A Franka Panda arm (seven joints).
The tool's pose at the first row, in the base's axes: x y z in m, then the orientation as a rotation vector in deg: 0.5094, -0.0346, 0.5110, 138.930, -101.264, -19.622
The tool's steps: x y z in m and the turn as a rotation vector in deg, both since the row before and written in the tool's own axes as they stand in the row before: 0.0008, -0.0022, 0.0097, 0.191, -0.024, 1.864; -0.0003, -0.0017, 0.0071, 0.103, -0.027, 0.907; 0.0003, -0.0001, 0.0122, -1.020, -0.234, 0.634; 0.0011, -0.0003, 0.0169, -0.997, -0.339, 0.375; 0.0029, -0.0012, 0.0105, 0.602, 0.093, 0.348; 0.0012, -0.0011, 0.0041, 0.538, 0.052, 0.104; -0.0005, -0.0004, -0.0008, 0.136, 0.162, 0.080; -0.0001, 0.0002, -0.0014, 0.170, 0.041, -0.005; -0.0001, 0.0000, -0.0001, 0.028, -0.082, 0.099; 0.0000, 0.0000, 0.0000, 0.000, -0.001, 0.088; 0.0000, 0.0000, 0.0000, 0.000, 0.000, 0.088
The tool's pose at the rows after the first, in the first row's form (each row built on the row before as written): 0.5092, -0.0343, 0.5010, 137.247, -103.522, -19.304; 0.5089, -0.0333, 0.4938, 136.426, -104.623, -19.159; 0.5060, -0.0331, 0.4819, 135.187, -104.820, -20.231; 0.5021, -0.0335, 0.4654, 134.243, -104.777, -21.435; 0.5009, -0.0356, 0.4547, 134.264, -105.488, -20.777; 0.5011, -0.0363, 0.4504, 134.496, -105.908, -20.249; 0.5016, -0.0358, 0.4511, 134.462, -106.008, -19.925; 0.5018, -0.0358, 0.4525, 134.566, -106.087, -19.731; 0.5018, -0.0357, 0.4526, 134.506, -106.250, -19.798; 0.5018, -0.0357, 0.4526, 134.418, -106.348, -19.790; 0.5018, -0.0357, 0.4526, 134.329, -106.446, -19.780
